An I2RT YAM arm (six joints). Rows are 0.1 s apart.
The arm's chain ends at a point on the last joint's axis. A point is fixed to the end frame.
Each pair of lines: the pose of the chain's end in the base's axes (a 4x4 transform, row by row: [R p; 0 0 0 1], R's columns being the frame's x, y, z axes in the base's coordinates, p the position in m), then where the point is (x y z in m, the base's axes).
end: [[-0.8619, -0.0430, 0.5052, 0.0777], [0.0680, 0.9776, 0.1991, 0.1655], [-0.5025, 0.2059, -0.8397, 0.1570], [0, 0, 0, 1]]
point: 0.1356 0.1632 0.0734
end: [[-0.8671, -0.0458, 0.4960, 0.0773], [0.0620, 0.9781, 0.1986, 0.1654], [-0.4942, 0.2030, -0.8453, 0.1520], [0, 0, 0, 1]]
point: 0.1343 0.1630 0.0678
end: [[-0.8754, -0.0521, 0.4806, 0.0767], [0.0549, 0.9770, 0.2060, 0.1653], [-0.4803, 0.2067, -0.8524, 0.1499], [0, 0, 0, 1]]
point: 0.1324 0.1638 0.0648
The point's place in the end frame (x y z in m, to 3 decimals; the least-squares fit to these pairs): -0.008 -0.022 0.099
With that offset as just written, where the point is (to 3 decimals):
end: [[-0.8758, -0.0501, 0.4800, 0.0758], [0.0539, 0.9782, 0.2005, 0.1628], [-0.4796, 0.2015, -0.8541, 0.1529], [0, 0, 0, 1]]
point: 0.131 0.161 0.068
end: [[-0.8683, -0.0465, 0.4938, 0.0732], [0.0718, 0.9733, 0.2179, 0.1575], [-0.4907, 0.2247, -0.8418, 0.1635], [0, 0, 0, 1]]
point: 0.130 0.157 0.079
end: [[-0.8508, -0.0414, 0.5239, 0.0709], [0.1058, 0.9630, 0.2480, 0.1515], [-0.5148, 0.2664, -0.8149, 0.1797], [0, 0, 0, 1]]
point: 0.130 0.154 0.097
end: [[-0.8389, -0.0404, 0.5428, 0.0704], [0.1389, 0.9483, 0.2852, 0.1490], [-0.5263, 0.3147, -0.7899, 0.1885], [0, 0, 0, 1]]
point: 0.132 0.155 0.108
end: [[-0.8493, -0.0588, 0.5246, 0.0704], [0.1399, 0.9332, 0.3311, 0.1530], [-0.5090, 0.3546, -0.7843, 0.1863], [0, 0, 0, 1]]
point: 0.130 0.164 0.105
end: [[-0.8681, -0.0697, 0.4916, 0.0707], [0.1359, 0.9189, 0.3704, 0.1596], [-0.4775, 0.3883, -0.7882, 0.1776], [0, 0, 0, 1]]
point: 0.128 0.175 0.095
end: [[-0.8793, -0.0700, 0.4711, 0.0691], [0.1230, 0.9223, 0.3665, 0.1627], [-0.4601, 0.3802, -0.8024, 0.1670], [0, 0, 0, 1]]
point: 0.124 0.178 0.083
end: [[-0.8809, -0.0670, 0.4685, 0.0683], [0.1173, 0.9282, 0.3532, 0.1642], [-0.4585, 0.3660, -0.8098, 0.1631], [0, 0, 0, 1]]
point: 0.123 0.178 0.079
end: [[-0.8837, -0.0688, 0.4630, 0.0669], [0.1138, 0.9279, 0.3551, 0.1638], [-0.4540, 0.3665, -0.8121, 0.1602], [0, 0, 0, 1]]
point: 0.121 0.178 0.075
